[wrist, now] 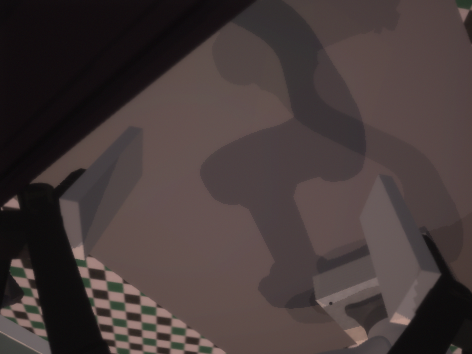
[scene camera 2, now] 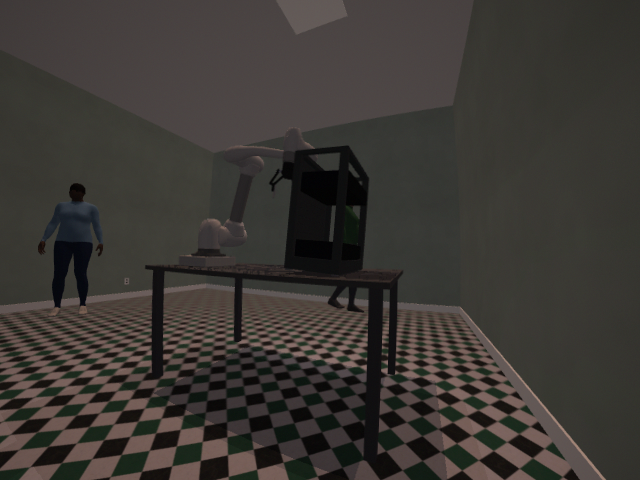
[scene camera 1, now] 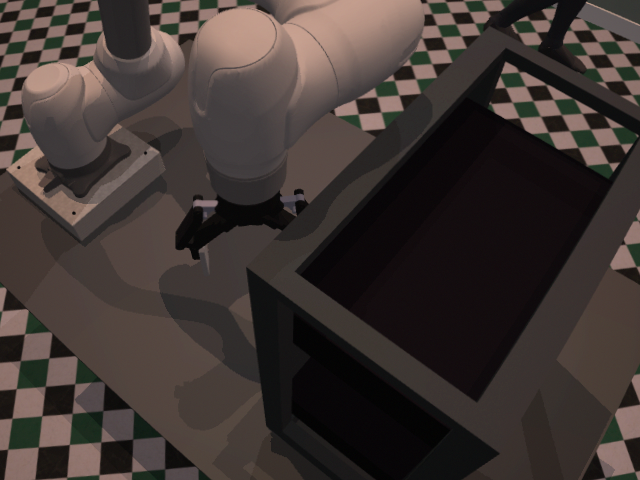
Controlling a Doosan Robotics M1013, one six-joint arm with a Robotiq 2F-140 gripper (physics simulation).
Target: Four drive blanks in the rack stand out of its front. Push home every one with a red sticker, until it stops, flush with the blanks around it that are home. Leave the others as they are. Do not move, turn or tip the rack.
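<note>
The dark rack [scene camera 1: 387, 151] [scene camera 2: 339, 217] stands upright on the table, its front towards the arm's base. In the wrist view a dark, unlit part of the rack [wrist: 75, 65] fills the upper left corner. The drive blanks and red stickers cannot be made out in any view; the front is turned away or too dark. My gripper [scene camera 1: 250, 248] [scene camera 2: 284, 187] [wrist: 255, 174] is open and empty, pointing down, high beside the rack's front near its top. In scene camera 1 the rack's top rail hides one finger. In the wrist view the left finger is close to the rack's edge.
The table [scene camera 1: 129, 320] [scene camera 2: 268, 277] [wrist: 175, 225] carries the arm's pale base block [scene camera 1: 124, 198] [wrist: 345, 277]. The forearm hangs above the table beside the rack's top rail. A person in blue [scene camera 2: 76, 222] stands at the left; a person in green [scene camera 2: 351, 227] is behind the rack.
</note>
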